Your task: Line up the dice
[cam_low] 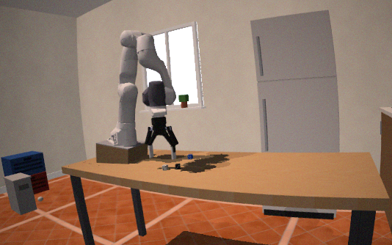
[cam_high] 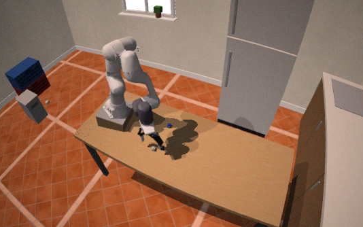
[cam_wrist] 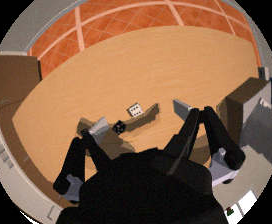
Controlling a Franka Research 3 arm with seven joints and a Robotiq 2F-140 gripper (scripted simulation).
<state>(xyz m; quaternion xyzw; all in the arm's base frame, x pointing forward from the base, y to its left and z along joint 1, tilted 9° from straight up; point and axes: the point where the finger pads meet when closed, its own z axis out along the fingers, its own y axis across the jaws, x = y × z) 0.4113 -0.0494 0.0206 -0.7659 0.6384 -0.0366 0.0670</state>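
Right now the blue die is 250 mm to the left of my hand, 60 mm below it and 40 mm behind it. Also, from my hand: wood-coloured mat (180 mm to the left, 90 mm ahead, 70 mm below).
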